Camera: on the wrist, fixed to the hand. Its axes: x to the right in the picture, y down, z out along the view.
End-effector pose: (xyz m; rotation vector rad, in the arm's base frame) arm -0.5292 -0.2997 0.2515 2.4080 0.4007 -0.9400
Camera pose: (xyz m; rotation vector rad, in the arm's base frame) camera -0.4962 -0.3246 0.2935 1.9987 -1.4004 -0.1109
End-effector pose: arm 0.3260 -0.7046 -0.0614 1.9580 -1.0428 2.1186
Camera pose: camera 0.2774 -0.7247 -0.0881 -0.4600 1.5093 -1.3750
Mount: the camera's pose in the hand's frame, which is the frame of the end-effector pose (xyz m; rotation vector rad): -0.0076 0.0502 -0.0300 0.1971 0.0850 1.5552
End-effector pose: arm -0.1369 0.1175 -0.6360 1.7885 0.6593 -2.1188
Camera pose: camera -0.0851 0.0897 -0.6401 1.5136 -0.7858 -0.9811
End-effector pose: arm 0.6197 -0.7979 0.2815 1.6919 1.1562 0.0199
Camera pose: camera 0.6340 -0.7812 0.3362 2.3653 -0.3546 0.9482
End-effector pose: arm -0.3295 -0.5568 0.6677 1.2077 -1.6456 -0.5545
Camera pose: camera -0.3251 -0.5245 0.7168 -0.1710 -2.0150 0.6352
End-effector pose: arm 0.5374 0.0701 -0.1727 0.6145 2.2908 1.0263
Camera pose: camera 0.5328 0.0801 -0.1148 -2.2376 -1.4191 -1.1528
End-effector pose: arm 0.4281 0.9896 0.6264 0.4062 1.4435 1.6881
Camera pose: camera 0.3915 0.9662 0.6663 -1.4807 -1.0338 -2.0394
